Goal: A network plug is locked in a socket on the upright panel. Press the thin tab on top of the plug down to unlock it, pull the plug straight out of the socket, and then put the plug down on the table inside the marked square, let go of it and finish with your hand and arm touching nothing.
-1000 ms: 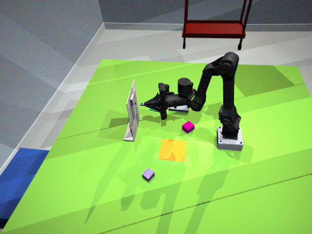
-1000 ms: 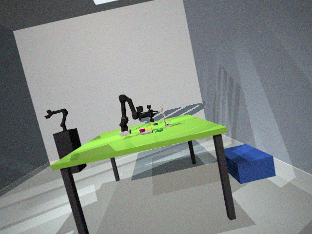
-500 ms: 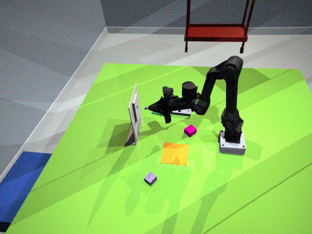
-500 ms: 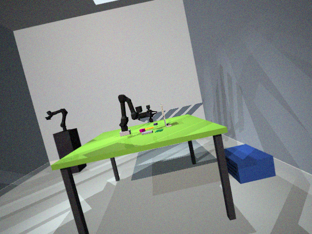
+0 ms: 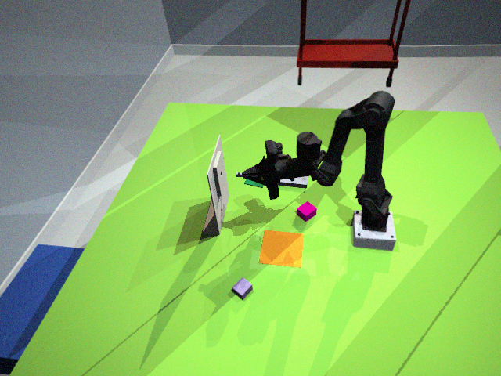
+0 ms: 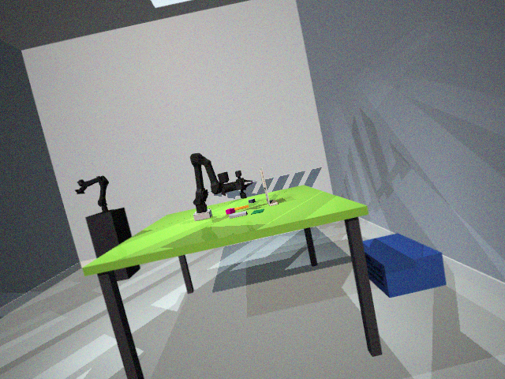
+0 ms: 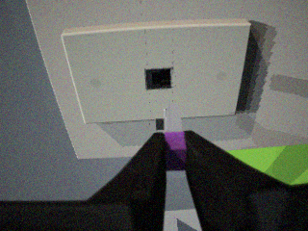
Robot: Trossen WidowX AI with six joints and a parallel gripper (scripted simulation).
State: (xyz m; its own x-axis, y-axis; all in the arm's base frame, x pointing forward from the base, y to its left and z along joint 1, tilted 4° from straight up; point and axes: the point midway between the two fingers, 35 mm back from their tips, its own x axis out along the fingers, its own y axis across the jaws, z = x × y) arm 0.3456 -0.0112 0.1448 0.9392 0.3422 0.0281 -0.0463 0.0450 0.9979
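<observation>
Right now my gripper tip is 130 mm past the orange marked square, 110 mm to the right of it and 170 mm above it. From my gripper tip the other things lie so: upright white panel 80 mm ahead, 10 mm to the left, 60 mm below; magenta cube 190 mm behind, 30 mm to the right, 160 mm below; purple plug right at my gripper tip.
</observation>
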